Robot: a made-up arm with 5 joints.
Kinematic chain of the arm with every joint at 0, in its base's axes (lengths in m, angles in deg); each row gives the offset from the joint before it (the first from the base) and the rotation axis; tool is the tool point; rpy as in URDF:
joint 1: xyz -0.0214 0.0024 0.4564 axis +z
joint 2: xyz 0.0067 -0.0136 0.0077 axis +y
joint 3: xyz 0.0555 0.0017 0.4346 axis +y
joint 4: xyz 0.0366 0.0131 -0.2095 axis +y
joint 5: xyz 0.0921 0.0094 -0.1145 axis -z
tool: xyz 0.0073 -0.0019 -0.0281 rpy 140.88 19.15 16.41
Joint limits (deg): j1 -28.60..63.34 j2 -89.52..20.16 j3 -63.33..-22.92 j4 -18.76..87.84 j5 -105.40..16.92
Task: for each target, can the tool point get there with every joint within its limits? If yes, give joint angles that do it. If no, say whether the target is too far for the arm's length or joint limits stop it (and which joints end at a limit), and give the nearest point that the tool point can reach.
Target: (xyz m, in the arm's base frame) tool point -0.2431 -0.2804 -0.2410
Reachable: no: joint limits stop it (at a limit: joint 2, joint 3, joint 4, joint 5) | nearest point -0.0870 -0.0813 0.5457 | short by 0.826 m
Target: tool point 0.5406 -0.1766 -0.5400
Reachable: no: too far | nearest point 0.2747 -0.0919 0.4800 | short by 1.057 m
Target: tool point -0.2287 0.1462 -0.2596
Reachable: no: joint limits stop it (at a limit: joint 1, joint 2, joint 3) | nearest point 0.0621 0.2003 0.4769 | short by 0.794 m
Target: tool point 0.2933 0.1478 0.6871
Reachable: yes | joints 22.09 -3.34 -31.03 -0.39 -64.47
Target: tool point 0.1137 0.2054 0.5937
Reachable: yes | joints 54.49 -3.87 -34.23 55.18 6.40
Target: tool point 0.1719 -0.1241 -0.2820
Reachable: no: joint limits stop it (at a limit: joint 1, joint 2, joint 3) | nearest point 0.2034 -0.1087 0.4716 | short by 0.754 m
